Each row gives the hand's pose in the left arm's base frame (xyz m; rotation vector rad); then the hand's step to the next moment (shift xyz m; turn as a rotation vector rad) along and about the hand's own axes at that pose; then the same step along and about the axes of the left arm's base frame.
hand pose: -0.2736 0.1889 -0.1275 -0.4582 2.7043 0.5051
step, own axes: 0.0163 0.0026 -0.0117 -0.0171 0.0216 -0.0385
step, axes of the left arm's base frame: -0.0187 -0.0064 0.0046 -0.0035 0.0080 0.0465
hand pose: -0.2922 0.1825 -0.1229 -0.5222 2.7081 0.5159
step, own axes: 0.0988 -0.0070 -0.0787 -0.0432 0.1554 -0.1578
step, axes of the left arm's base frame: -0.1036 -0.0666 0.0292 -0.0655 0.0831 0.1993
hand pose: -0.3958 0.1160 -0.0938 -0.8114 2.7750 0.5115
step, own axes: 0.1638 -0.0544 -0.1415 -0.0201 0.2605 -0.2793
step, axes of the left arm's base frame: -0.1194 -0.1758 0.0682 -0.1545 0.1084 0.3326
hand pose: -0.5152 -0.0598 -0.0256 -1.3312 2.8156 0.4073
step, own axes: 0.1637 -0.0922 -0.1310 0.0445 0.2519 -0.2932
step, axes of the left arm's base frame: -0.0205 -0.2108 0.0871 -0.1879 0.0509 0.3369
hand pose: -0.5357 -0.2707 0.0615 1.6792 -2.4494 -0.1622
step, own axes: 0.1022 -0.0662 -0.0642 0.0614 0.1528 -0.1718
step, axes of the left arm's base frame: 0.0372 -0.1189 0.0586 -0.1273 -0.0013 0.2011
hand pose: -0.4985 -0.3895 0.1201 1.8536 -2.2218 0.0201
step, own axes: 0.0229 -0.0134 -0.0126 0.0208 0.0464 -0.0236
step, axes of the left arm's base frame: 0.0116 -0.0226 0.0148 -0.0441 -0.0073 0.0338
